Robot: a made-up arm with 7 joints.
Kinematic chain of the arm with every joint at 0, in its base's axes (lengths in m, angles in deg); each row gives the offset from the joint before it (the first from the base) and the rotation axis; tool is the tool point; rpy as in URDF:
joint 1: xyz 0 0 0.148 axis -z
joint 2: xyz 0 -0.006 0.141 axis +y
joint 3: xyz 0 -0.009 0.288 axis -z
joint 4: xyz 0 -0.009 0.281 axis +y
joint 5: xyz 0 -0.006 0.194 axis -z
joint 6: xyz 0 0 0.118 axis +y
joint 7: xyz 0 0 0.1 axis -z
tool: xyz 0 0 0 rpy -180 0 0
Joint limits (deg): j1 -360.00..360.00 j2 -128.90..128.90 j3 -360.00..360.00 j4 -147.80..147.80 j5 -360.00..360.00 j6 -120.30..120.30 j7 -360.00..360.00
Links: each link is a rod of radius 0.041 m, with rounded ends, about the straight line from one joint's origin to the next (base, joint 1, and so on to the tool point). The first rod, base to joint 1, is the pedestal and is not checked.
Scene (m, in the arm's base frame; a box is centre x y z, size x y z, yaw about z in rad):
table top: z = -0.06
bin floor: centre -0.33 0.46 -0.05 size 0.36 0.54 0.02 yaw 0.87
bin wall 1: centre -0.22 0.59 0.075 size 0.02 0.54 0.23 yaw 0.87
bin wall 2: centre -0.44 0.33 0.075 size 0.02 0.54 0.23 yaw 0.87
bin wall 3: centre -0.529 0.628 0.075 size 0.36 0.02 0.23 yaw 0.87
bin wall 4: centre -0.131 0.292 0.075 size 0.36 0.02 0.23 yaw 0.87
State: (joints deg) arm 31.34 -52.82 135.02 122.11 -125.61 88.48 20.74
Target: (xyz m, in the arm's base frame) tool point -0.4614 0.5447 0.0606
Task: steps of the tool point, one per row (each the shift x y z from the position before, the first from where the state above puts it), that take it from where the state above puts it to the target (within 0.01 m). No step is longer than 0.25 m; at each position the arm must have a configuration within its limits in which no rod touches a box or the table.
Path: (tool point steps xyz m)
1: -0.0397 0.1701 -0.0305
2: 0.0227 0.1879 -0.0301
3: 0.0885 0.1808 -0.0278
4: -0.0062 0.0131 -0.1394
5: 0.0062 -0.0131 -0.1430

